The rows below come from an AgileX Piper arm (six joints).
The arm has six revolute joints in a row. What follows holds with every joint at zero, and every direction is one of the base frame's.
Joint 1 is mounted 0.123 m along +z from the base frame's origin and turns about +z.
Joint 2 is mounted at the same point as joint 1 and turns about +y.
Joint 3 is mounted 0.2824 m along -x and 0.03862 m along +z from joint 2 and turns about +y.
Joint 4 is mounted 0.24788 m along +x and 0.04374 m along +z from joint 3 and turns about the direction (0.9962, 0, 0.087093).
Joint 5 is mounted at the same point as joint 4 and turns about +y.
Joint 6 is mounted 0.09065 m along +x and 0.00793 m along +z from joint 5 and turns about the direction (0.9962, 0, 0.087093).
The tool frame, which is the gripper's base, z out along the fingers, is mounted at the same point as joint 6; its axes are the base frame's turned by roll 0, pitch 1.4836 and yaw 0 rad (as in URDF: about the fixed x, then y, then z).
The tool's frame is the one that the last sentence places.
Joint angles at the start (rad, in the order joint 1, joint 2, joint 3, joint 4, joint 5, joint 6):
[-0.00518, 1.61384, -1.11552, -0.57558, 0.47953, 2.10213]
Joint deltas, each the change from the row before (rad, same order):
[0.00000, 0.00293, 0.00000, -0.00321, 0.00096, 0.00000]
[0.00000, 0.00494, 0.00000, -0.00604, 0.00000, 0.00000]
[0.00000, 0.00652, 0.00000, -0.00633, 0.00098, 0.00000]
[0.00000, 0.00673, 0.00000, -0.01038, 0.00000, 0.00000]
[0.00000, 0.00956, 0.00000, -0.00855, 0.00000, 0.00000]
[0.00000, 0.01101, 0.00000, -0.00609, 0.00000, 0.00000]
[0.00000, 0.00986, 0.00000, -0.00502, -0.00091, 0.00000]
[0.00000, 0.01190, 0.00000, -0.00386, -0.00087, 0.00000]
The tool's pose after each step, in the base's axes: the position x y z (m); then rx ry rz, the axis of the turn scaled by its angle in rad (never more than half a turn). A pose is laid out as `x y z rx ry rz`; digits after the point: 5 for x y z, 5 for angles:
0.34955 -0.02482 0.25788 1.79539 1.60523 0.44677
0.35027 -0.02503 0.25628 1.79197 1.61071 0.43894
0.35112 -0.02530 0.25408 1.78960 1.61746 0.42854
0.35210 -0.02567 0.25194 1.78271 1.62569 0.41661
0.35340 -0.02597 0.24875 1.77890 1.63525 0.40352
0.35483 -0.02619 0.24498 1.77811 1.64499 0.39076
0.35613 -0.02633 0.24162 1.77722 1.65352 0.38064
0.35762 -0.02642 0.23749 1.77841 1.66309 0.36950

